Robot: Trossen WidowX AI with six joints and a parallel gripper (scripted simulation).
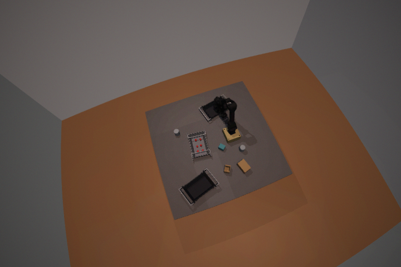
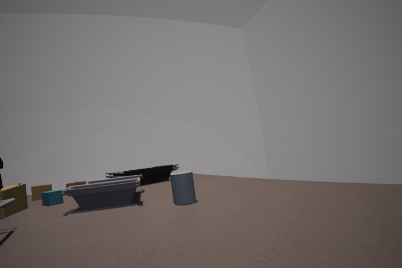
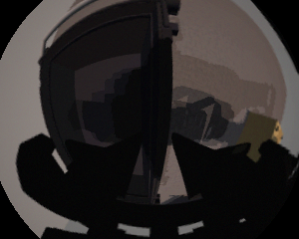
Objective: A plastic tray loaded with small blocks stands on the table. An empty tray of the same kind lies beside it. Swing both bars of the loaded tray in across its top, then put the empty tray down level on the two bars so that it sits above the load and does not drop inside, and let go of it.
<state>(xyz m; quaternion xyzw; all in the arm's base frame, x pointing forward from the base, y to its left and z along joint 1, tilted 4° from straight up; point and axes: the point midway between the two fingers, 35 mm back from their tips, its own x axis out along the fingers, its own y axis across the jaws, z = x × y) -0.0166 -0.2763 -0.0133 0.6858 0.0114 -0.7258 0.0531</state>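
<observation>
Now: the black tray 9 cm to the right of my gripper tip, 3 cm above it and 1 cm ahead of it. The rest, counted from my gripper tip: tan box (60 cm to the left, 24 cm ahead); teal block (36 cm to the left, 18 cm ahead, 1 cm above); flat tan block (65 cm to the left, 8 cm ahead, 2 cm above).
</observation>
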